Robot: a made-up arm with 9 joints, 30 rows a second.
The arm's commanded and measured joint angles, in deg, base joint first. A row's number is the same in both.
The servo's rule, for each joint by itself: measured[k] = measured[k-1] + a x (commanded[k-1-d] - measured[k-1]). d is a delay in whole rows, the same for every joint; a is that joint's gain. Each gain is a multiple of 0.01, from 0.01 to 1. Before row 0 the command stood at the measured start. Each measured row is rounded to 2 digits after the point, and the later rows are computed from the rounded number. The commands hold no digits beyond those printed.
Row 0, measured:
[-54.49 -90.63 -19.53 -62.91 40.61 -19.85 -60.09 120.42 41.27]
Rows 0 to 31, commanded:
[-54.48 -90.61 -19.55 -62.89 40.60 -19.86 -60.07 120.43 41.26]
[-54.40 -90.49 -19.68 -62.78 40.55 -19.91 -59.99 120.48 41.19]
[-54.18 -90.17 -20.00 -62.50 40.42 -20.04 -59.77 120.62 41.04]
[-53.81 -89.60 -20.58 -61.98 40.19 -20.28 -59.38 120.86 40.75]
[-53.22 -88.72 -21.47 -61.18 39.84 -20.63 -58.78 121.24 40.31]
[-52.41 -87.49 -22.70 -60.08 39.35 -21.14 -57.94 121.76 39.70]
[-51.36 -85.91 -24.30 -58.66 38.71 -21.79 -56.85 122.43 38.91]
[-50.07 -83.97 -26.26 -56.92 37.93 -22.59 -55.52 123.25 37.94]
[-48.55 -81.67 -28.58 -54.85 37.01 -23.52 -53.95 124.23 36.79]
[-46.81 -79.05 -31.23 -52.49 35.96 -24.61 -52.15 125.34 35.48]
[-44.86 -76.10 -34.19 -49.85 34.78 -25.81 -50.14 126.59 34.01]
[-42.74 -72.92 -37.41 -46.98 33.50 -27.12 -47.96 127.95 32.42]
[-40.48 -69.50 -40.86 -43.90 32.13 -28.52 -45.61 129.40 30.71]
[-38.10 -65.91 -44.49 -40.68 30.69 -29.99 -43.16 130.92 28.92]
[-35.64 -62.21 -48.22 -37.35 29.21 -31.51 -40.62 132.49 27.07]
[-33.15 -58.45 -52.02 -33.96 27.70 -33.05 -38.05 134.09 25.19]
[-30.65 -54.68 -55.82 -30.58 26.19 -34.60 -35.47 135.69 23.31]
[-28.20 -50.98 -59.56 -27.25 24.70 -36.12 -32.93 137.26 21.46]
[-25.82 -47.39 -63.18 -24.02 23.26 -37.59 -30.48 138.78 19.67]
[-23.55 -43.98 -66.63 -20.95 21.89 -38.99 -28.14 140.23 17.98]
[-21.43 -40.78 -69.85 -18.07 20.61 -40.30 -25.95 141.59 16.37]
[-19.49 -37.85 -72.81 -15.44 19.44 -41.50 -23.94 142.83 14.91]
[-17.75 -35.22 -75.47 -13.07 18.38 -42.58 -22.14 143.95 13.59]
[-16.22 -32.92 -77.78 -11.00 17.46 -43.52 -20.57 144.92 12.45]
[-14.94 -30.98 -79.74 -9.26 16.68 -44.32 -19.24 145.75 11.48]
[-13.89 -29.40 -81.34 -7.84 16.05 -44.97 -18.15 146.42 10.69]
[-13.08 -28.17 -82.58 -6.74 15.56 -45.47 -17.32 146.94 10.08]
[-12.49 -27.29 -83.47 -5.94 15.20 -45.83 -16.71 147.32 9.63]
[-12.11 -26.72 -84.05 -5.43 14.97 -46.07 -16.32 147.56 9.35]
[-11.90 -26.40 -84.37 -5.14 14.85 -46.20 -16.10 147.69 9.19]
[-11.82 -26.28 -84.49 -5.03 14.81 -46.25 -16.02 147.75 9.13]
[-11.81 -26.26 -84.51 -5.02 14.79 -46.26 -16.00 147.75 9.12]
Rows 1 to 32, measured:
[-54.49 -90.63 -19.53 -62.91 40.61 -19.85 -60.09 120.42 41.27]
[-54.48 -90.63 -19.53 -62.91 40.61 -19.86 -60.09 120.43 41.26]
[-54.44 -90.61 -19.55 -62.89 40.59 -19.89 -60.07 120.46 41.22]
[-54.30 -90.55 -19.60 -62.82 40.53 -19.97 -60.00 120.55 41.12]
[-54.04 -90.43 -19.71 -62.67 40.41 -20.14 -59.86 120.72 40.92]
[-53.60 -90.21 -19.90 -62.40 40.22 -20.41 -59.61 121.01 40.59]
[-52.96 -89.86 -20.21 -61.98 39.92 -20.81 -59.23 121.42 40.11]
[-52.10 -89.35 -20.66 -61.38 39.51 -21.35 -58.68 121.98 39.46]
[-51.00 -88.65 -21.28 -60.58 38.97 -22.03 -57.95 122.68 38.64]
[-49.68 -87.74 -22.08 -59.55 38.30 -22.85 -57.03 123.53 37.64]
[-48.13 -86.61 -23.09 -58.28 37.50 -23.82 -55.91 124.53 36.47]
[-46.36 -85.24 -24.31 -56.76 36.58 -24.91 -54.58 125.66 35.14]
[-44.41 -83.64 -25.75 -55.00 35.53 -26.13 -53.06 126.92 33.67]
[-42.29 -81.80 -27.41 -53.00 34.37 -27.44 -51.35 128.28 32.07]
[-40.03 -79.73 -29.29 -50.78 33.12 -28.84 -49.47 129.73 30.37]
[-37.66 -77.45 -31.37 -48.36 31.79 -30.31 -47.43 131.25 28.59]
[-35.22 -74.98 -33.64 -45.77 30.40 -31.82 -45.27 132.81 26.75]
[-32.75 -72.34 -36.08 -43.04 28.97 -33.35 -43.02 134.39 24.89]
[-30.29 -69.56 -38.66 -40.20 27.52 -34.87 -40.70 135.97 23.04]
[-27.88 -66.68 -41.36 -37.29 26.07 -36.37 -38.35 137.52 21.22]
[-25.54 -63.73 -44.14 -34.35 24.65 -37.81 -36.00 139.01 19.47]
[-23.32 -60.75 -46.97 -31.42 23.28 -39.18 -33.69 140.43 17.80]
[-21.25 -57.77 -49.81 -28.54 21.97 -40.46 -31.45 141.75 16.24]
[-19.36 -54.84 -52.63 -25.76 20.75 -41.63 -29.31 142.96 14.81]
[-17.66 -51.99 -55.40 -23.10 19.63 -42.67 -27.30 144.04 13.54]
[-16.19 -49.26 -58.08 -20.61 18.63 -43.58 -25.45 144.98 12.43]
[-14.95 -46.68 -60.64 -18.31 17.75 -44.34 -23.77 145.77 11.49]
[-13.94 -44.27 -63.05 -16.23 17.01 -44.96 -22.29 146.41 10.73]
[-13.16 -42.06 -65.30 -14.38 16.39 -45.44 -21.01 146.91 10.14]
[-12.59 -40.07 -67.36 -12.77 15.91 -45.79 -19.93 147.27 9.71]
[-12.22 -38.29 -69.23 -11.40 15.55 -46.02 -19.05 147.50 9.43]
[-12.00 -36.73 -70.91 -10.25 15.30 -46.15 -18.35 147.64 9.27]
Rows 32 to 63, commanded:
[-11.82 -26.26 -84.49 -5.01 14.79 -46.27 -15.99 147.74 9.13]
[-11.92 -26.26 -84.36 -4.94 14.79 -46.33 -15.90 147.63 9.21]
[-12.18 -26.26 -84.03 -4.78 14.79 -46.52 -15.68 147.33 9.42]
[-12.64 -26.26 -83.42 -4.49 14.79 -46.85 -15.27 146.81 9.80]
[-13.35 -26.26 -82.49 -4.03 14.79 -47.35 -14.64 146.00 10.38]
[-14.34 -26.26 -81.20 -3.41 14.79 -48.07 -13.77 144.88 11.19]
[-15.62 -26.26 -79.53 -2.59 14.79 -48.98 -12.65 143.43 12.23]
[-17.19 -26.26 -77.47 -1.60 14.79 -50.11 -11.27 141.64 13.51]
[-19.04 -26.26 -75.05 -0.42 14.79 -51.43 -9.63 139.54 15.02]
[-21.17 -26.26 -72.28 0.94 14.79 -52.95 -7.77 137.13 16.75]
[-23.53 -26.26 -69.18 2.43 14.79 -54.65 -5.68 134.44 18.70]
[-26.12 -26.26 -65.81 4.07 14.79 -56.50 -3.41 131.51 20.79]
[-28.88 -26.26 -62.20 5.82 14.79 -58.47 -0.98 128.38 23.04]
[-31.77 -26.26 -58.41 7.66 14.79 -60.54 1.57 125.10 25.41]
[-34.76 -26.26 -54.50 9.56 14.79 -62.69 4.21 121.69 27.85]
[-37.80 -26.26 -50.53 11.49 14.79 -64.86 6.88 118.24 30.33]
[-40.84 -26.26 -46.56 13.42 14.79 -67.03 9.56 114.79 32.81]
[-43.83 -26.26 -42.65 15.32 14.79 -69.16 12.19 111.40 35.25]
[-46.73 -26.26 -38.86 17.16 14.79 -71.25 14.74 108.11 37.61]
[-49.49 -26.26 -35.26 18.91 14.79 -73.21 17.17 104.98 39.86]
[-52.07 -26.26 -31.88 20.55 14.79 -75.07 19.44 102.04 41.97]
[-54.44 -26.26 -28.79 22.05 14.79 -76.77 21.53 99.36 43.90]
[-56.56 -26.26 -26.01 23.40 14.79 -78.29 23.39 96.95 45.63]
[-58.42 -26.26 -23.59 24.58 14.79 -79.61 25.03 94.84 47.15]
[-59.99 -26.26 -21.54 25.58 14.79 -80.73 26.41 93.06 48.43]
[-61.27 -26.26 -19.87 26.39 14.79 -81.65 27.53 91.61 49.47]
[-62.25 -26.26 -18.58 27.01 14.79 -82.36 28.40 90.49 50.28]
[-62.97 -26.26 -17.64 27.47 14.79 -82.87 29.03 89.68 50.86]
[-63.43 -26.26 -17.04 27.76 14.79 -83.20 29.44 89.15 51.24]
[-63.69 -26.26 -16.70 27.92 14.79 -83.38 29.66 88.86 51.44]
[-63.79 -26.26 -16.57 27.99 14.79 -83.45 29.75 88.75 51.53]
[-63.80 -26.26 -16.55 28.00 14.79 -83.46 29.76 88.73 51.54]
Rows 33 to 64, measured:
[-11.90 -35.37 -72.41 -9.31 15.13 -46.21 -17.81 147.70 9.19]
[-11.86 -34.19 -73.74 -8.54 15.01 -46.24 -17.39 147.72 9.16]
[-11.89 -33.16 -74.91 -7.89 14.94 -46.29 -17.05 147.67 9.19]
[-12.05 -32.26 -75.91 -7.33 14.89 -46.42 -16.73 147.48 9.31]
[-12.37 -31.48 -76.74 -6.82 14.86 -46.66 -16.39 147.11 9.57]
[-12.90 -30.80 -77.37 -6.32 14.84 -47.04 -15.99 146.50 10.01]
[-13.68 -30.21 -77.79 -5.80 14.82 -47.61 -15.48 145.61 10.65]
[-14.73 -29.70 -77.98 -5.22 14.81 -48.36 -14.83 144.41 11.50]
[-16.06 -29.25 -77.92 -4.57 14.80 -49.32 -14.01 142.89 12.59]
[-17.67 -28.86 -77.60 -3.82 14.80 -50.48 -13.00 141.05 13.90]
[-19.56 -28.52 -77.01 -2.96 14.80 -51.84 -11.80 138.89 15.44]
[-21.70 -28.23 -76.15 -1.99 14.80 -53.39 -10.39 136.44 17.20]
[-24.09 -27.97 -75.01 -0.90 14.80 -55.10 -8.78 133.73 19.14]
[-26.68 -27.75 -73.60 0.31 14.80 -56.95 -6.99 130.79 21.25]
[-29.43 -27.56 -71.93 1.63 14.80 -58.92 -5.02 127.66 23.50]
[-32.31 -27.39 -70.01 3.06 14.80 -60.99 -2.90 124.38 25.85]
[-35.27 -27.24 -67.87 4.58 14.80 -63.12 -0.65 121.00 28.27]
[-38.28 -27.11 -65.53 6.17 14.80 -65.27 1.70 117.58 30.72]
[-41.28 -27.00 -63.01 7.82 14.80 -67.41 4.11 114.18 33.17]
[-44.22 -26.90 -60.35 9.50 14.80 -69.52 6.55 110.84 35.57]
[-47.07 -26.82 -57.59 11.19 14.80 -71.55 8.99 107.62 37.89]
[-49.77 -26.75 -54.76 12.87 14.80 -73.49 11.39 104.55 40.09]
[-52.29 -26.69 -51.90 14.52 14.80 -75.29 13.72 101.70 42.15]
[-54.60 -26.63 -49.05 16.12 14.80 -76.94 15.94 99.09 44.03]
[-56.66 -26.58 -46.25 17.64 14.80 -78.41 18.03 96.75 45.71]
[-58.46 -26.54 -43.53 19.07 14.80 -79.69 19.96 94.72 47.18]
[-59.98 -26.50 -40.93 20.39 14.80 -80.77 21.70 93.01 48.42]
[-61.21 -26.47 -38.47 21.58 14.80 -81.64 23.24 91.62 49.42]
[-62.16 -26.44 -36.18 22.64 14.80 -82.32 24.57 90.55 50.20]
[-62.85 -26.42 -34.07 23.56 14.80 -82.80 25.69 89.78 50.76]
[-63.30 -26.40 -32.16 24.34 14.80 -83.12 26.60 89.27 51.13]
[-63.56 -26.38 -30.45 25.00 14.80 -83.30 27.32 88.98 51.35]

